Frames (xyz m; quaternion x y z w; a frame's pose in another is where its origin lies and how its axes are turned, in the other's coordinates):
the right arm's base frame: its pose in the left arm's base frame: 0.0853 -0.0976 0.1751 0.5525 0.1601 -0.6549 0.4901
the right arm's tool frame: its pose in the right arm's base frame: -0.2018 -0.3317 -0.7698 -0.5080 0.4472 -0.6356 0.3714
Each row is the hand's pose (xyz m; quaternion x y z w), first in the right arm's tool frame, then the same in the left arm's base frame.
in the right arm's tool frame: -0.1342 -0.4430 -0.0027 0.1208 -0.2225 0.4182 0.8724
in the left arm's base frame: 0.2395 0.3131 0.1835 0.4776 0.7563 -0.3570 0.2691
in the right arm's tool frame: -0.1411 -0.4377 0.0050 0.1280 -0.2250 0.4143 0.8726
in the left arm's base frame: 0.2467 0.3123 0.1744 0.4732 0.7555 -0.3643 0.2695
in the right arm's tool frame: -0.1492 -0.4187 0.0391 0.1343 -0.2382 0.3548 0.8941
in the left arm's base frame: 0.2557 0.3115 0.1356 0.4159 0.7839 -0.3756 0.2673
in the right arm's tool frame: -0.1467 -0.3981 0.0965 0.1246 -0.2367 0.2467 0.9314
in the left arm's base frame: 0.2523 0.3053 0.0750 0.3180 0.8379 -0.3718 0.2419
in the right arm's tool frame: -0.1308 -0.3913 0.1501 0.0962 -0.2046 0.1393 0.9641
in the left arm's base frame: 0.2328 0.2928 0.0236 0.2274 0.8908 -0.3445 0.1900
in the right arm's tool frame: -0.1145 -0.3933 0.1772 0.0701 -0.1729 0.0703 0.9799
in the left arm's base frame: 0.2135 0.2843 -0.0001 0.1712 0.9213 -0.3165 0.1474
